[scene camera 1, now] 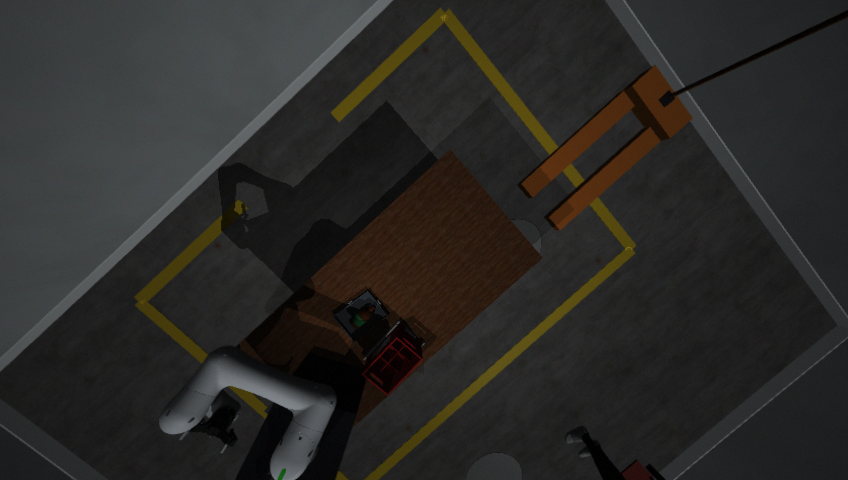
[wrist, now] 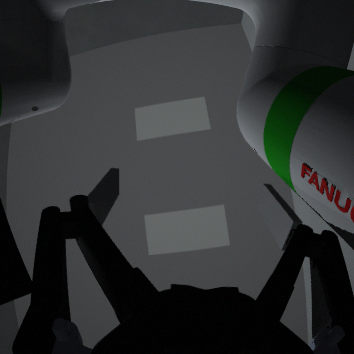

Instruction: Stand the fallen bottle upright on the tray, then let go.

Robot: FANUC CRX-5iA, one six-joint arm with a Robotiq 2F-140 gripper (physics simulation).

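Places are measured from the arm's base along level axes (x ahead, y left, z up), in metres.
Pixels of known places: gripper, between the fingertips: [scene camera 1: 204,442] [wrist: 190,188].
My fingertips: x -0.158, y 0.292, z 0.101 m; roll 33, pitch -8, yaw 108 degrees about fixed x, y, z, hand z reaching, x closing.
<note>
Ahead of a thing's pixels: the offset from my fingertips to its top centre. "pt": to the spot under its first point. Level surfaces: height alone.
A small bottle-like thing {0.570 m ahead, 0.083 m right, 0.436 m down} [scene camera 1: 359,320], green with an orange-brown part beside it, shows small and dark on the grey tray {pt 0.489 m ahead, 0.011 m right, 0.510 m down} [scene camera 1: 346,311] in the scene view. It seems to lie on its side, but its exact pose is hard to tell. The tray is on the brown table, near the end by the robot. My gripper [scene camera 1: 203,443] [wrist: 190,188] is open and empty, with its fingers wide apart. In the scene view it hangs at the lower left, off the table and well away from the tray. The bottle and tray do not show in the wrist view.
A red divided crate {0.564 m ahead, 0.369 m right, 0.340 m down} [scene camera 1: 405,375] stands beside the tray on the table {0.515 m down} [scene camera 1: 440,220], with dark items between them. The robot's white arm [scene camera 1: 267,380] bends near the table's lower left end. An orange fork-like frame [scene camera 1: 660,101] is at the upper right. Yellow lines [scene camera 1: 499,359] mark the floor.
</note>
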